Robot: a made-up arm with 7 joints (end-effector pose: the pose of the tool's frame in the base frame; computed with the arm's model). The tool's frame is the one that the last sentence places. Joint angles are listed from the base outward.
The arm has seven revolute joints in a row. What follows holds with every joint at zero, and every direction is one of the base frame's. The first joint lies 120 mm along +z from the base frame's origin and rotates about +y. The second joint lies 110 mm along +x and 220 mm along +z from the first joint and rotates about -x. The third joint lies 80 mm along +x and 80 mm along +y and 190 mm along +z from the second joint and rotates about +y. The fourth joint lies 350 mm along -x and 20 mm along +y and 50 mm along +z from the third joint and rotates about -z. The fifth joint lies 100 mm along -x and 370 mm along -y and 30 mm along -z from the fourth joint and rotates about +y. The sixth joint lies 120 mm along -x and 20 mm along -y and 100 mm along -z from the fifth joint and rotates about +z. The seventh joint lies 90 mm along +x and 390 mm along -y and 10 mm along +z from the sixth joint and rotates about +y. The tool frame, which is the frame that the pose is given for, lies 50 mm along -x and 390 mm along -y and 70 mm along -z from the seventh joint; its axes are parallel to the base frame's.
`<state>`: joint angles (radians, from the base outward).
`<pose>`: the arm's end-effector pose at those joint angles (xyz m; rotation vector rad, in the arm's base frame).
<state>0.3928 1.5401 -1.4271 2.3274 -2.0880 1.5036 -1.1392</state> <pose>-0.6138 -0.0711 0.0455 2.3663 1.4853 -0.5385</pose>
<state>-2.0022 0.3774 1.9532 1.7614 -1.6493 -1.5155 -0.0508</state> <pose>-1.1489 0.5328 -0.7326 0.6162 1.8113 1.9911</pose>
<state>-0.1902 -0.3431 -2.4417 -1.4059 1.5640 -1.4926 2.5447</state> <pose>-0.4793 0.0422 -0.1640 1.6621 0.3016 -0.7026</pose>
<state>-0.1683 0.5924 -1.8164 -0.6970 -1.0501 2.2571 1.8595</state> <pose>-0.1039 0.1227 -0.0290 1.9637 1.3958 1.4164</pose>
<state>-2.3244 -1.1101 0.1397 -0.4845 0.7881 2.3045 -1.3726</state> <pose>-0.1613 0.2305 -0.4106 0.1652 -0.3782 -2.6486</pose>
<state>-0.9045 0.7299 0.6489 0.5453 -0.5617 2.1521 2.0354</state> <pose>-0.2145 0.2791 0.7203 -1.7690 1.7793 -0.5366</pose>
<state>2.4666 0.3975 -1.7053 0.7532 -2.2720 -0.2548 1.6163</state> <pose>-0.5392 -1.0763 -0.0238 0.0567 0.0853 -0.3064</pose>
